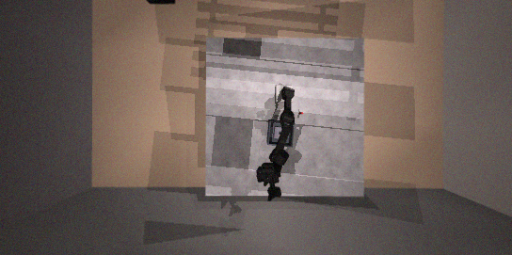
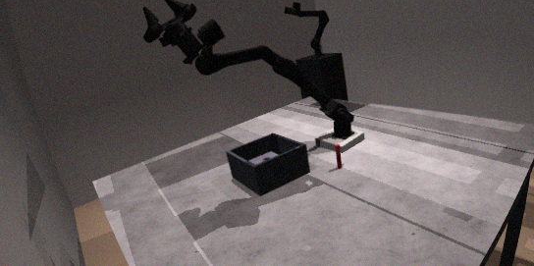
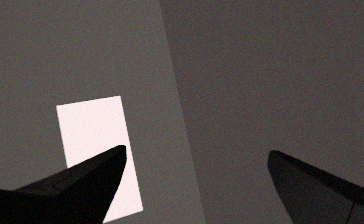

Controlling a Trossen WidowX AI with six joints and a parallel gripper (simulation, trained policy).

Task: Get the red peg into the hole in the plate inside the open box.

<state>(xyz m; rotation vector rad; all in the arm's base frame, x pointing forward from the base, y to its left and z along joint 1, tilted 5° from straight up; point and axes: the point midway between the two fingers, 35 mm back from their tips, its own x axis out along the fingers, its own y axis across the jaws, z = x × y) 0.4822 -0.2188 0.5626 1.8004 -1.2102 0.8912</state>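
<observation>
Now: the red peg 350 mm behind my gripper tip, 310 mm to the left of it and 580 mm below it. The rest, counted from my gripper tip: dark box: 190 mm behind, 140 mm to the left, 590 mm below; plate: 190 mm behind, 140 mm to the left, 570 mm below.
</observation>
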